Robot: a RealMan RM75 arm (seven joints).
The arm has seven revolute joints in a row. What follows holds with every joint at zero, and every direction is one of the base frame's. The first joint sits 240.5 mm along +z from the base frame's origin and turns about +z. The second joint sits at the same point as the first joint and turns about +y. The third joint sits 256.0 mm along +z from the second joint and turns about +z. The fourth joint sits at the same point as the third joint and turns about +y. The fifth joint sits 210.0 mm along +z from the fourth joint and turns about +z. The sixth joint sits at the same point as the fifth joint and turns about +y. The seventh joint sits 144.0 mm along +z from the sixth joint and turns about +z. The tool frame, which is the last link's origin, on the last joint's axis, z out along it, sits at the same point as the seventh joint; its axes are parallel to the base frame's.
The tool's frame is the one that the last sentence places.
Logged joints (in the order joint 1, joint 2, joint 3, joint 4, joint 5, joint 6, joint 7), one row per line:
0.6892 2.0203 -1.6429 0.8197 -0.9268 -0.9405 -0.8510
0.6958 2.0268 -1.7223 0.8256 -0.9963 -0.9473 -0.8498
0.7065 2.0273 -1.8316 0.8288 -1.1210 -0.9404 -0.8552
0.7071 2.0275 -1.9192 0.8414 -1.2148 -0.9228 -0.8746
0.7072 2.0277 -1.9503 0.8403 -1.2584 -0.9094 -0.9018
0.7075 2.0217 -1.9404 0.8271 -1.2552 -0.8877 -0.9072
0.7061 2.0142 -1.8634 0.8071 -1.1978 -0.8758 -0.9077
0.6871 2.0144 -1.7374 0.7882 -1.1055 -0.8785 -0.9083
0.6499 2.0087 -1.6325 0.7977 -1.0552 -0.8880 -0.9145
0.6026 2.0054 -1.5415 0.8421 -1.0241 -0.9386 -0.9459
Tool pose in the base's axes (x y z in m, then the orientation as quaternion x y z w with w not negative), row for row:
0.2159 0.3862 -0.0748 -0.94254 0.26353 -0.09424 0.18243
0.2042 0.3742 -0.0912 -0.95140 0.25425 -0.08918 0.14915
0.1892 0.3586 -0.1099 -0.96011 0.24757 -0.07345 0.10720
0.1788 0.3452 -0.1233 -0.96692 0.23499 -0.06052 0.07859
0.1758 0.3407 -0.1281 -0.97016 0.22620 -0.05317 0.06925
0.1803 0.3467 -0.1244 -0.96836 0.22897 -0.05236 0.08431
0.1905 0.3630 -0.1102 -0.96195 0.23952 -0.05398 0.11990
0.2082 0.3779 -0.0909 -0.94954 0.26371 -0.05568 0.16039
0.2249 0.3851 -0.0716 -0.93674 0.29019 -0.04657 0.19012
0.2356 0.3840 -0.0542 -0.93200 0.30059 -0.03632 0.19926
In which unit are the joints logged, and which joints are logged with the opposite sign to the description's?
The joints are logged in radians. Opposite sign: joint 4, joint 5, joint 6.
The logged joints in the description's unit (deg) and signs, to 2 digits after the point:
39.49 115.75 -94.13 -46.97 53.10 53.89 -48.76
39.87 116.13 -98.68 -47.30 57.08 54.28 -48.69
40.48 116.16 -104.94 -47.49 64.23 53.88 -49.00
40.51 116.17 -109.96 -48.21 69.60 52.87 -50.11
40.52 116.18 -111.74 -48.15 72.10 52.10 -51.67
40.54 115.83 -111.18 -47.39 71.92 50.86 -51.98
40.46 115.41 -106.76 -46.24 68.63 50.18 -52.01
39.37 115.42 -99.55 -45.16 63.34 50.33 -52.04
37.24 115.09 -93.54 -45.70 60.46 50.88 -52.40
34.53 114.90 -88.32 -48.25 58.68 53.78 -54.20

